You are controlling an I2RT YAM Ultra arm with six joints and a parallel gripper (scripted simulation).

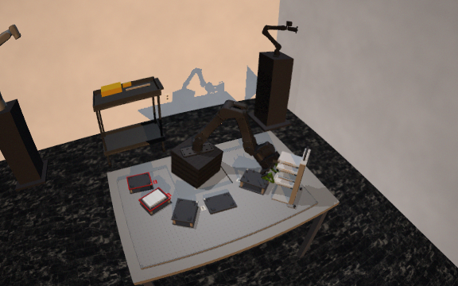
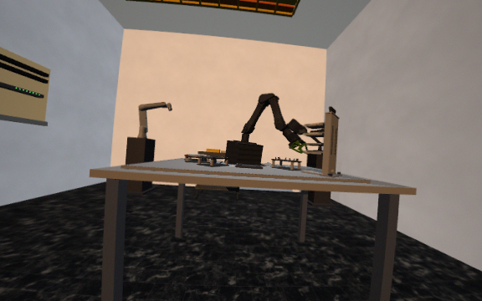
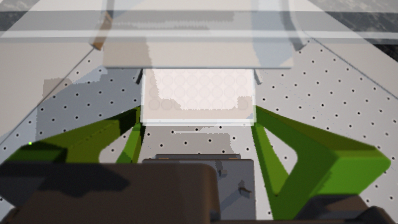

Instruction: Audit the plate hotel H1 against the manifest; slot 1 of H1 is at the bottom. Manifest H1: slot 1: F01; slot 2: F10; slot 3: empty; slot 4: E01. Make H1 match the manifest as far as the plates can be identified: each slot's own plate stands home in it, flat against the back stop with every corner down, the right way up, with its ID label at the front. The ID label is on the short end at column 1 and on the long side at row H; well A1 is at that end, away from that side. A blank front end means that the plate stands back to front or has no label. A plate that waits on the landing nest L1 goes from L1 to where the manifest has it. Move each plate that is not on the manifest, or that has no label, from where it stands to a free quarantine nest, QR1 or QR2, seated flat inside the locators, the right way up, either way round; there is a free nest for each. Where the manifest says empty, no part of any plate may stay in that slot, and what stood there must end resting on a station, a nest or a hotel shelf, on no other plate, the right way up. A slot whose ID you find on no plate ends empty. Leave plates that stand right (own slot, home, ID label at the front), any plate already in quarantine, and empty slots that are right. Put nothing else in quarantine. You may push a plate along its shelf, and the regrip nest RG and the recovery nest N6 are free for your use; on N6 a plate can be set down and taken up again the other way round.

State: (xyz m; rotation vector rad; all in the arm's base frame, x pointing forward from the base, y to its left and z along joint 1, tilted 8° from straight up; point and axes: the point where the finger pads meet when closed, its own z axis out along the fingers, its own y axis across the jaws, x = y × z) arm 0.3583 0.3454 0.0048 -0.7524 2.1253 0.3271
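My gripper is now 5 cm short of the white plate and 4 cm to the right of it. From my hand the other things lie so: hotel back post: 11 cm ahead, 9 cm to the left, 4 cm above; dark regrip nest: 9 cm behind, 7 cm to the right, 6 cm below; H1 tag: 5 cm behind, 8 cm to the left, 12 cm below.
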